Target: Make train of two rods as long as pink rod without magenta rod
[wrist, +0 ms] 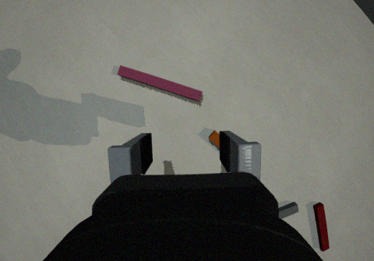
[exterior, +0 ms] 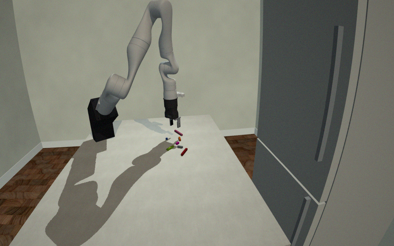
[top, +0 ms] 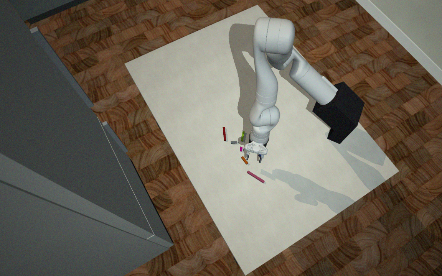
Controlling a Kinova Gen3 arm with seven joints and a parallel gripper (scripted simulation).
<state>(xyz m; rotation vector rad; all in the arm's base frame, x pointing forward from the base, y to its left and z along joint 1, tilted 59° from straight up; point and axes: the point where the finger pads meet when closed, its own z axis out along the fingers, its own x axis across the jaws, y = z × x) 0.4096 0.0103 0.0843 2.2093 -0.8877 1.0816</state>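
The orange rod lies 9 cm below my hand, 4 cm to the right of it and 1 cm ahead of it. The rest, counted from my hand: blue rod: 9 cm below, 6 cm behind; pink rod: 9 cm below, 5 cm to the left, 3 cm ahead; magenta rod: 9 cm to the right, 9 cm below, 2 cm behind.
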